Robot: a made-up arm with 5 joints. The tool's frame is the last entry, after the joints.
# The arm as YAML. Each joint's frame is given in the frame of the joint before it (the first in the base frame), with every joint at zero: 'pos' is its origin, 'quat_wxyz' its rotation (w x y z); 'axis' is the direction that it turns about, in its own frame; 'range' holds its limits. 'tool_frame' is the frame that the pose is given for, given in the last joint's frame.
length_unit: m
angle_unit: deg
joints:
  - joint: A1
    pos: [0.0, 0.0, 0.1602]
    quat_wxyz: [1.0, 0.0, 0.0, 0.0]
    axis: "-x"
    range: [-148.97, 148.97]
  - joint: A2
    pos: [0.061, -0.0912, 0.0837]
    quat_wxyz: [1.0, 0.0, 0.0, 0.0]
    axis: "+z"
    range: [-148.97, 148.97]
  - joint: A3
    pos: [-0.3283, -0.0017, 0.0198]
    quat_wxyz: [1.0, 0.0, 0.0, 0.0]
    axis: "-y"
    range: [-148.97, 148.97]
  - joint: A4
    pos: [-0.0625, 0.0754, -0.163]
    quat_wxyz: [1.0, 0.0, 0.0, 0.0]
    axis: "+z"
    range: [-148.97, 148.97]
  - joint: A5
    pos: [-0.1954, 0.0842, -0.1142]
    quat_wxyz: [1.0, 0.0, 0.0, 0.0]
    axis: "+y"
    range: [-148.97, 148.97]
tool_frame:
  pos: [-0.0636, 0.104, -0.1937]
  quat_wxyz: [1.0, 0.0, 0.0, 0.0]
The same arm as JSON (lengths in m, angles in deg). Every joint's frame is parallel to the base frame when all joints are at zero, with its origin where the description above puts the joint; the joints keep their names.
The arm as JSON. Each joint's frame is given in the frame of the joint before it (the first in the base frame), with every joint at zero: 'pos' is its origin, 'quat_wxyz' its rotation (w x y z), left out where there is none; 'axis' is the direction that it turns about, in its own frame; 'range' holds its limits. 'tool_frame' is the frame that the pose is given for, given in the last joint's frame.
{
  "length_unit": "m",
  "angle_unit": "deg",
  "joints": [
    {
      "joint": "A1",
      "pos": [
        0.0,
        0.0,
        0.1602
      ],
      "axis": "-x",
      "range": [
        -148.97,
        148.97
      ]
    },
    {
      "joint": "A2",
      "pos": [
        0.061,
        -0.0912,
        0.0837
      ],
      "axis": "+z",
      "range": [
        -148.97,
        148.97
      ]
    },
    {
      "joint": "A3",
      "pos": [
        -0.3283,
        -0.0017,
        0.0198
      ],
      "axis": "-y",
      "range": [
        -148.97,
        148.97
      ]
    },
    {
      "joint": "A4",
      "pos": [
        -0.0625,
        0.0754,
        -0.163
      ],
      "axis": "+z",
      "range": [
        -148.97,
        148.97
      ]
    },
    {
      "joint": "A5",
      "pos": [
        -0.1954,
        0.0842,
        -0.1142
      ],
      "axis": "+y",
      "range": [
        -148.97,
        148.97
      ]
    }
  ],
  "tool_frame": {
    "pos": [
      -0.0636,
      0.104,
      -0.1937
    ]
  }
}

